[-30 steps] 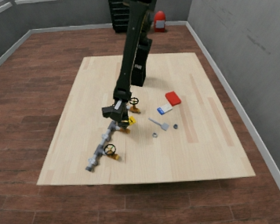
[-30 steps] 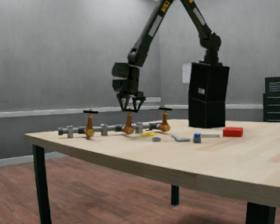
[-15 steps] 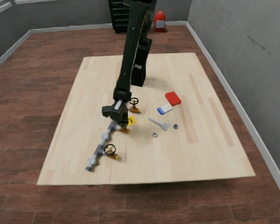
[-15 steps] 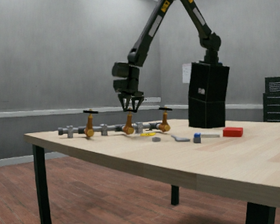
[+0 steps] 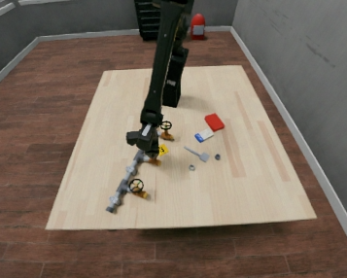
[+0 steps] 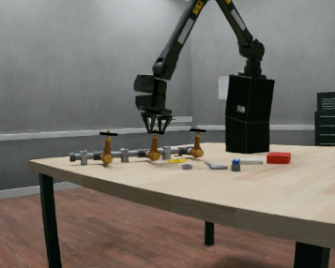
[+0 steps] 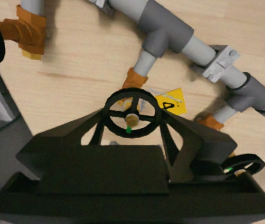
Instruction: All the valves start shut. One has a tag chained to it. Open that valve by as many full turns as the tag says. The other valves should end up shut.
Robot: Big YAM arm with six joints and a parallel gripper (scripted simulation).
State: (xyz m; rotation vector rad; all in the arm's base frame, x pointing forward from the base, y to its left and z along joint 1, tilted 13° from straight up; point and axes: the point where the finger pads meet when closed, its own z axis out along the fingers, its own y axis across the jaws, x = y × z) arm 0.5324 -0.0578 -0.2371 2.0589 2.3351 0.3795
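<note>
Now: the yellow tag 12 cm below my hand, 9 cm behind it and 3 cm to the left of it. The rest, counted from my hand: blue-and-white block (30 cm to the left, 18 cm behind, 11 cm below); grey flat tool (25 cm to the left, 11 cm below, 5 cm behind); grey part (36 cm to the left, 11 cm below, 3 cm behind).
</note>
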